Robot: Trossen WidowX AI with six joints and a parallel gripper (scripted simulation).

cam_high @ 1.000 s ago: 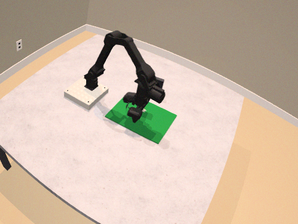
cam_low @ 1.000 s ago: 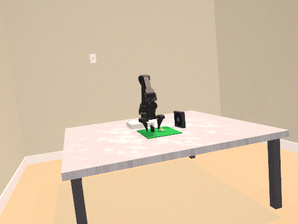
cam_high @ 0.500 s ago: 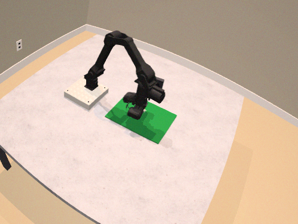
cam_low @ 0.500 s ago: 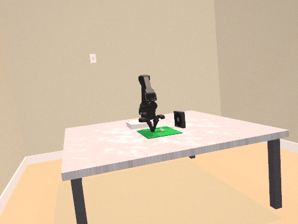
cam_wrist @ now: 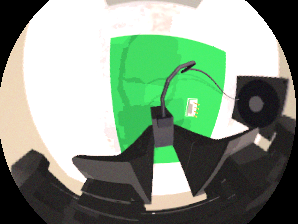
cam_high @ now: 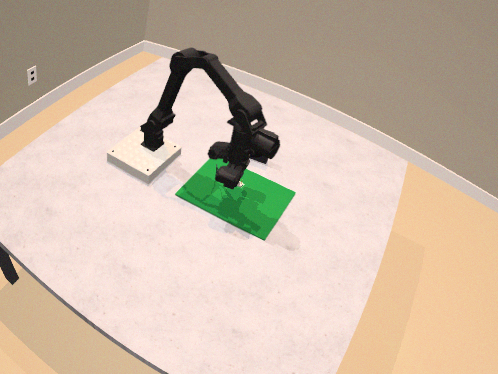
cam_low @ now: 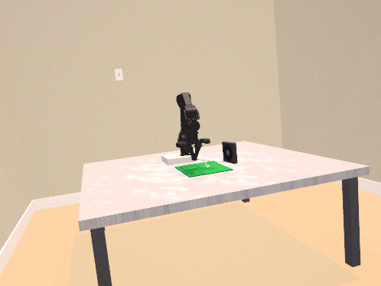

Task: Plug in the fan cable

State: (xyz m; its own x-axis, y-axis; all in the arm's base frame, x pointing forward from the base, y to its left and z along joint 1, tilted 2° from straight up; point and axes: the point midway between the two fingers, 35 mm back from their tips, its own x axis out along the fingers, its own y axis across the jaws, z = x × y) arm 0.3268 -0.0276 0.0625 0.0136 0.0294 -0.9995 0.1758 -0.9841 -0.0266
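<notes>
The dark fan plug lies 10 mm behind my gripper tip and 10 mm above it. Round my gripper tip: green board: 80 mm below, 40 mm to the left, 10 mm ahead; black fan: 220 mm to the left, 50 mm behind.
</notes>
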